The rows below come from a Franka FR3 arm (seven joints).
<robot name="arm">
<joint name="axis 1" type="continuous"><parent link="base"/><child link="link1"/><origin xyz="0.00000 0.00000 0.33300" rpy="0.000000 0.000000 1.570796"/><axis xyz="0 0 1"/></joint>
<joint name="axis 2" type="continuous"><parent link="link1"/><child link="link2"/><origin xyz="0.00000 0.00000 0.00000" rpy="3.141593 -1.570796 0.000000"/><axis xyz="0 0 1"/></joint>
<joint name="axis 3" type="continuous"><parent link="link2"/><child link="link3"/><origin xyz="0.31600 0.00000 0.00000" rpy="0.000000 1.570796 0.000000"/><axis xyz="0 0 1"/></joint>
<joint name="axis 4" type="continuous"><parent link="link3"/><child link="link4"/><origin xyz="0.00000 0.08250 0.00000" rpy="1.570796 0.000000 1.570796"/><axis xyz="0 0 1"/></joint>
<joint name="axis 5" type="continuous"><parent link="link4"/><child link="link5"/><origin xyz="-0.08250 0.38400 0.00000" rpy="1.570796 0.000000 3.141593"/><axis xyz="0 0 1"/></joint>
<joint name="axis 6" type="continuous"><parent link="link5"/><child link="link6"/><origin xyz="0.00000 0.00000 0.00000" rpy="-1.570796 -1.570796 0.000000"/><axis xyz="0 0 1"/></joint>
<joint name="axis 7" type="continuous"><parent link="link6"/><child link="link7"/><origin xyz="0.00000 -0.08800 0.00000" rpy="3.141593 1.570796 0.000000"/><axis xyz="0 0 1"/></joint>
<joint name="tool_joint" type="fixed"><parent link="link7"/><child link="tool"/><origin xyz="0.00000 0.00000 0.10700" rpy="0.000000 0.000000 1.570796"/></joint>
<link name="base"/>
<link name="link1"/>
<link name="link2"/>
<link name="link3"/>
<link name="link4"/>
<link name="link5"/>
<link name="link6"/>
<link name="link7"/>
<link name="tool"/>
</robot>
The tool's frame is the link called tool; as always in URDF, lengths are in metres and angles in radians. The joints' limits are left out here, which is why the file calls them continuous.
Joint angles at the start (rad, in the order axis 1, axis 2, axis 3, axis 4, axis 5, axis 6, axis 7): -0.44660, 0.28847, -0.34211, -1.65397, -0.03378, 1.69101, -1.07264
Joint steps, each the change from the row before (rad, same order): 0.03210, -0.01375, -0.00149, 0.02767, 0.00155, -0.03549, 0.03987; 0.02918, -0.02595, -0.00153, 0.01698, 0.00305, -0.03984, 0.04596; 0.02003, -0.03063, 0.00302, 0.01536, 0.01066, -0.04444, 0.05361; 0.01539, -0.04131, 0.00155, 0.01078, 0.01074, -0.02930, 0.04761; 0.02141, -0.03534, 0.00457, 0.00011, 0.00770, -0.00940, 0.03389; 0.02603, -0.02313, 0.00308, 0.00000, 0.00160, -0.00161, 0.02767; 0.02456, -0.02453, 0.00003, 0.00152, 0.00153, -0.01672, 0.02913; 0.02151, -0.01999, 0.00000, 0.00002, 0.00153, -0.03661, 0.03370; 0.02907, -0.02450, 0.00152, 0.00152, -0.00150, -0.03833, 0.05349
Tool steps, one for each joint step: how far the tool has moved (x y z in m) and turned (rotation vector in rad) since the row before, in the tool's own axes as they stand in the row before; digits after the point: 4 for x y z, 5 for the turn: 0.0119, -0.0135, -0.0198, -0.00857, 0.00326, 0.01202; 0.0064, -0.0163, -0.0203, -0.00146, 0.00692, 0.02089; 0.0021, -0.0169, -0.0205, 0.00789, 0.01450, 0.03239; -0.0038, -0.0161, -0.0242, -0.00406, 0.03001, 0.03114; 0.0019, -0.0170, -0.0177, -0.00958, 0.02780, 0.00769; 0.0060, -0.0154, -0.0121, -0.01283, 0.01762, -0.00149; 0.0023, -0.0151, -0.0120, -0.00248, 0.01012, 0.00426; 0.0002, -0.0147, -0.0070, 0.01527, -0.00909, 0.01174; 0.0010, -0.0190, -0.0093, 0.00959, -0.00910, 0.02249
